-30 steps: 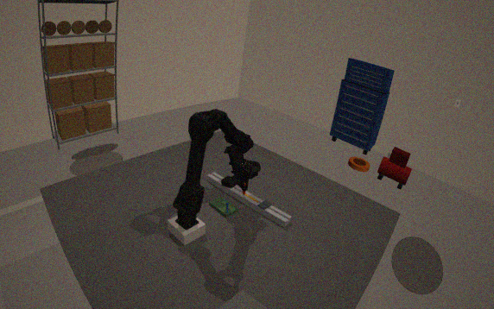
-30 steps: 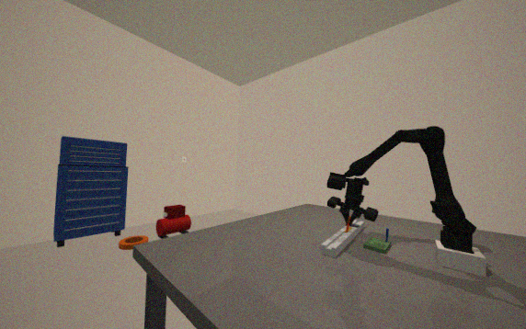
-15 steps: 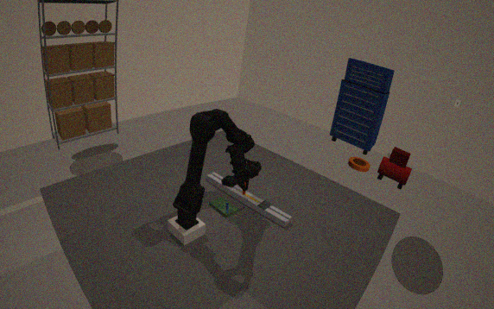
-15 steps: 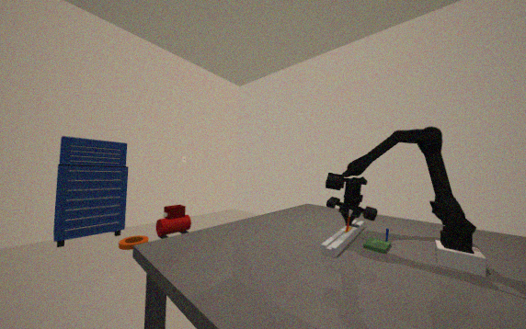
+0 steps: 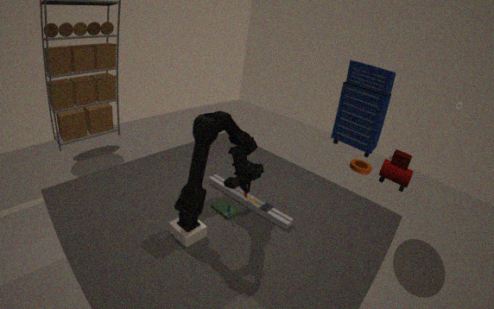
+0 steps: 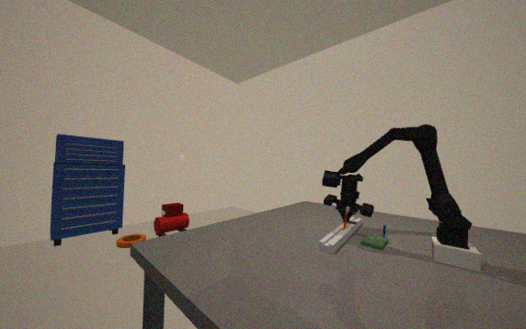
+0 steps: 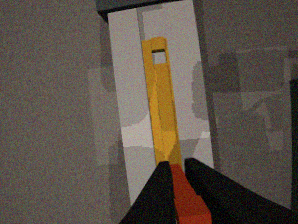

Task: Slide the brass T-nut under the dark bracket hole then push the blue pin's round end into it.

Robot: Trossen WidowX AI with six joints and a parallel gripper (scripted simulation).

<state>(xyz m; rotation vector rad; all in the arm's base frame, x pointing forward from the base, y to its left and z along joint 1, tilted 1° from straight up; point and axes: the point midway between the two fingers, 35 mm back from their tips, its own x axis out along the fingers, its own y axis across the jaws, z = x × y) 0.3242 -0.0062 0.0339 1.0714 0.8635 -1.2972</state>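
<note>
Right now the blue pin is 140 mm behind my gripper tip, 30 mm below it and 20 mm to the right of it. Also, from my gripper tip: green tray: 120 mm behind, 50 mm below.
</note>
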